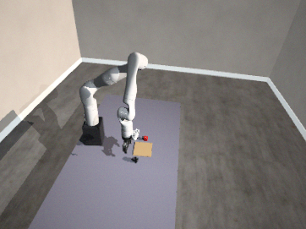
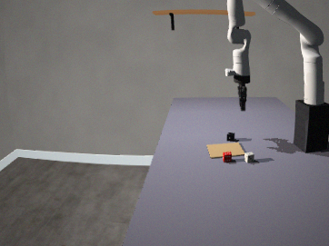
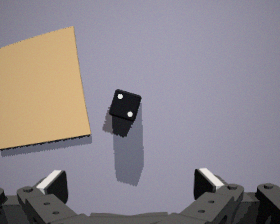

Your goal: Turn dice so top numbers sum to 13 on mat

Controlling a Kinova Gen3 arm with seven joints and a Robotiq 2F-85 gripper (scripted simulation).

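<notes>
The white die lies 1 cm behind my hand, 25 cm to the left of it and 13 cm below it. Also, from my hand: black die (5 cm ahead, 1 cm to the left, 13 cm below); then tan mat (8 cm ahead, 13 cm to the left, 14 cm below); then red die (8 cm ahead, 24 cm to the left, 13 cm below).
</notes>
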